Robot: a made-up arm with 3 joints. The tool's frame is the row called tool.
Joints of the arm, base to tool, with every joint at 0 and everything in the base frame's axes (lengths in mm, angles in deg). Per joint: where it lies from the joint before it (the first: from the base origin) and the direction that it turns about. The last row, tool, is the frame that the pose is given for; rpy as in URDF.
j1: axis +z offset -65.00 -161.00 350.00
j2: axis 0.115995 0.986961 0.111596 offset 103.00 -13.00 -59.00
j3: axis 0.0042 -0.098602 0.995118 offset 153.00 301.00 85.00
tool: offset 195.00 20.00 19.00 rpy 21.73 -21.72 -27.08
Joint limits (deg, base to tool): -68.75..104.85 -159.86..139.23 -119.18..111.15
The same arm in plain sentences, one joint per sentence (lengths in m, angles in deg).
The arm has three revolute joints in a row. What follows holds with every joint at zero, and every direction is one of the base frame's. Joint 1 lies 0.0650 m along -x and 0.1610 m along -y and 0.3500 m along +z from the base frame's origin and turns about +z, from -68.75 to 104.85 deg. Joint 2 lies 0.1030 m along +x and 0.0130 m along -y and 0.0590 m along -z from joint 1 and turns about the direction (0.115995, 0.986961, 0.111596), from -159.86 to 139.23 deg. Joint 3 lies 0.1530 m along +x and 0.3010 m along +y and 0.0850 m along +z from joint 2 and turns about the direction (0.0042, -0.098602, 0.995118), from -119.18 to 111.15 deg. The tool frame, which is the frame that the pose is given for, lies 0.1950 m along +x and 0.0200 m along +y and 0.0190 m along +z from joint 3; its axes are the base frame's turned by roll 21.73, pitch -21.72 and yaw -27.08 deg (as in URDF: about the fixed x, then y, then z).
